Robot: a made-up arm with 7 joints.
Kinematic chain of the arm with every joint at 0, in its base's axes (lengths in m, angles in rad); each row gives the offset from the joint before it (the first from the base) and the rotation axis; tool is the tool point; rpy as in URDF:
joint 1: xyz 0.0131 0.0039 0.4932 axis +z
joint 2: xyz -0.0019 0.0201 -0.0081 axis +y
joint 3: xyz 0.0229 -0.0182 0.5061 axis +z
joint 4: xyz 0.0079 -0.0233 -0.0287 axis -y
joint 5: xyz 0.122 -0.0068 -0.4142 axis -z
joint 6: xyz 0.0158 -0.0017 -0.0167 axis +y
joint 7: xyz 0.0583 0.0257 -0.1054 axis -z
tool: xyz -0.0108 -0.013 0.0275 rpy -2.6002 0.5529 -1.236
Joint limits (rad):
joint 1: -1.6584..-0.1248
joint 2: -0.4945..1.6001
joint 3: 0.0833..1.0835
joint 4: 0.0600..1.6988
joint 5: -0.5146..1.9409
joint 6: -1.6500..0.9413
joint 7: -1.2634..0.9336
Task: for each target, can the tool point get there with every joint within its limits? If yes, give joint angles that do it. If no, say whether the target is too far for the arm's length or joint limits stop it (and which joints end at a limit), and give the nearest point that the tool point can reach.
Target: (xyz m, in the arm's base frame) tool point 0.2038 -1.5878 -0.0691
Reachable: no: too far | nearest point 0.1147 -0.8437 0.1897 | short by 0.793 m
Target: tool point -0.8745 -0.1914 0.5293
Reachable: no: joint limits stop it (at a limit: joint 1, joint 3, joint 7) | nearest point -0.1375 -0.1996 0.5202 | short by 0.737 m
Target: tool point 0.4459 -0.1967 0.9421
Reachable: yes | joints -1.3250 -0.2711 0.8391 1.0797 1.0678 0.4465 0.1962
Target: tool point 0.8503 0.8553 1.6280
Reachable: no: too far | nearest point 0.4839 0.3762 1.1499 | short by 0.770 m
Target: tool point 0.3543 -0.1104 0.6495
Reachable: yes | joints -1.1250 -0.0078 0.8825 0.3084 -0.0575 -1.3111 -0.1969
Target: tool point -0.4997 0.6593 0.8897
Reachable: no: joint limits stop it (at a limit: joint 1, joint 2, joint 3, joint 5, joint 7) | nearest point -0.0938 0.4124 1.1580 | short by 0.546 m
